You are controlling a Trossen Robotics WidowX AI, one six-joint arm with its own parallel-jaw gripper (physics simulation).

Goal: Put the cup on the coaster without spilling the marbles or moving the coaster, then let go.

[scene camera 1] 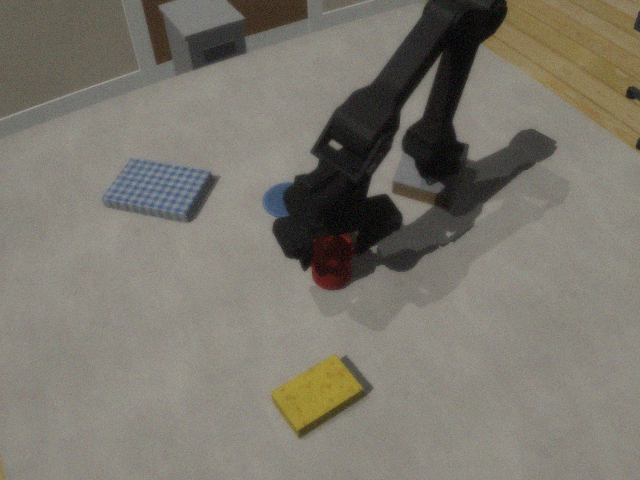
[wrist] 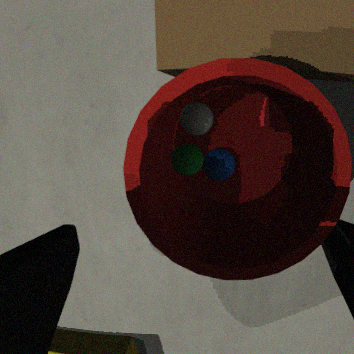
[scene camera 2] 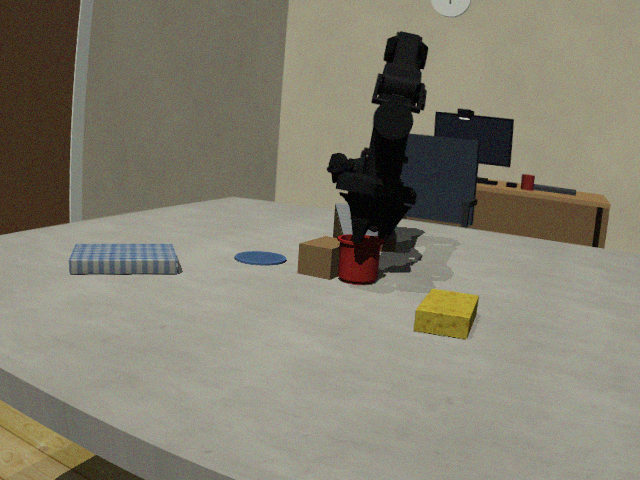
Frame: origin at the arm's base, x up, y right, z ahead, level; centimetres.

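Seen in the pictures: gripper, fingertip midpoint: [scene camera 1: 330, 261] [wrist: 204, 236] [scene camera 2: 369, 243]; arm's base, origin of the base link: [scene camera 1: 436, 164].
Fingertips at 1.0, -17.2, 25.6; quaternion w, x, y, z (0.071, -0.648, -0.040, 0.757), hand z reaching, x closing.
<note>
Pixels of each thing's top centre, then the offset from my fingertips to it, as dx, dy, dz.
- red cup, middle of its top: [wrist: 241, 180] [scene camera 1: 331, 249] [scene camera 2: 360, 238] +0.2, +2.2, -0.7
- grey-white marble, middle of its top: [wrist: 194, 119] -4.4, +3.3, +1.3
- green marble, middle of its top: [wrist: 184, 162] -4.4, +1.3, +1.4
- blue marble, middle of its top: [wrist: 218, 167] -4.4, +1.3, -0.2
- flat blue coaster, middle of its top: [scene camera 2: 260, 256] [scene camera 1: 287, 198] -6.3, +22.0, +1.8
- brown block, middle of its top: [scene camera 2: 328, 242] -1.6, +9.1, -1.2
- checked blue-and-white cloth, middle of its top: [scene camera 2: 123, 251] [scene camera 1: 156, 184] -4.2, +31.6, +25.4
- yellow sponge, middle of its top: [scene camera 2: 449, 301] [scene camera 1: 317, 390] -3.7, -18.8, +7.6
The red cup [scene camera 1: 332, 279] [scene camera 2: 351, 269] [wrist: 237, 235] stands upright on the table. In the wrist view a grey-white marble [wrist: 196, 118], a green marble [wrist: 187, 159] and a blue marble [wrist: 220, 164] lie inside it. The flat blue coaster [scene camera 1: 275, 200] [scene camera 2: 260, 258] lies apart from the cup, partly hidden by the arm in scene view 1. My gripper [scene camera 1: 330, 257] [scene camera 2: 373, 250] [wrist: 204, 236] is open and low at the cup. In the wrist view the right finger is close to the cup's rim, and a gap shows between the left finger and the cup.
A brown block [scene camera 2: 316, 259] [wrist: 225, 30] stands right beside the cup. A checked blue-and-white cloth [scene camera 1: 157, 188] [scene camera 2: 123, 258] lies beyond the coaster. A yellow sponge [scene camera 1: 317, 393] [scene camera 2: 447, 312] [wrist: 95, 342] lies on the cup's other side. A grey-topped box [scene camera 1: 416, 174] stands behind, partly hidden by the arm.
</note>
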